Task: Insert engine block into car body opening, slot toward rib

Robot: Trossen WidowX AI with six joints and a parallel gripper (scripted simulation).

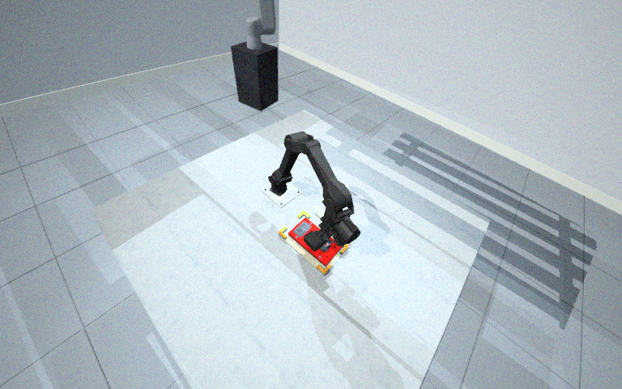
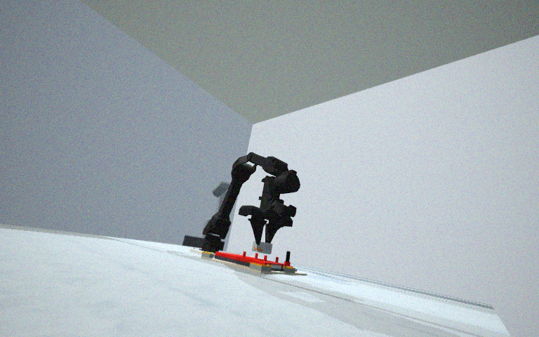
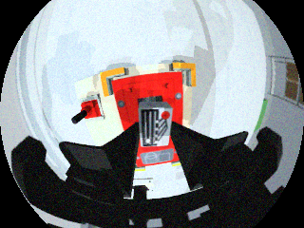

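Now: the grey engine block 1 cm below my gripper tip.
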